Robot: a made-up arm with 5 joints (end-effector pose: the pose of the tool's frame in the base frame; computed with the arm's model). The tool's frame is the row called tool.
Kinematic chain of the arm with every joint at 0, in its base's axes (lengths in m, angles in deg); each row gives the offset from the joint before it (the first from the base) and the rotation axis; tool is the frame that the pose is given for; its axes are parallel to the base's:
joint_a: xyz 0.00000 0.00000 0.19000 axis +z
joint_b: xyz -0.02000 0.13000 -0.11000 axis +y
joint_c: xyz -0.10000 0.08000 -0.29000 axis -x
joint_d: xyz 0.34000 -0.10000 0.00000 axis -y
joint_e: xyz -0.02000 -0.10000 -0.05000 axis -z
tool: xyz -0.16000 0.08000 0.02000
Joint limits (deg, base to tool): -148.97..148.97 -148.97..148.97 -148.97..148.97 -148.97..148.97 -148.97..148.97
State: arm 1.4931 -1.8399 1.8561 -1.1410 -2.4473
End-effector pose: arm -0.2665 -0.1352 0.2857 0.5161 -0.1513 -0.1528 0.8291
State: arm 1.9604 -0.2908 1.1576 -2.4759 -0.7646
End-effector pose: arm -0.3479 0.2208 0.1851 0.6055 -0.5026 0.5569 0.2658
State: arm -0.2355 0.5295 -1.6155 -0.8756 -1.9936
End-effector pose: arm -0.1278 0.2622 -0.5977 0.2406 0.7146 -0.4424 0.4856
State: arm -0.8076 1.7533 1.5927 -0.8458 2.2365
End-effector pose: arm -0.1015 0.2316 -0.1967 0.3221 -0.9268 0.0880 -0.1719
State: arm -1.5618 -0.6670 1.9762 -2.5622 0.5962
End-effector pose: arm 0.3081 -0.3985 0.0518 0.5837 -0.2398 -0.3788 0.6770
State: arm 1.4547 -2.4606 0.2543 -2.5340 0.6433
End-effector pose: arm -0.2057 -0.1074 0.4280 0.9409 0.0190 0.1060 0.3212
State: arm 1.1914 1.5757 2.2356 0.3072 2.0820
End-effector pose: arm -0.3483 -0.1192 -0.2901 0.6313 -0.2239 -0.5452 0.5041
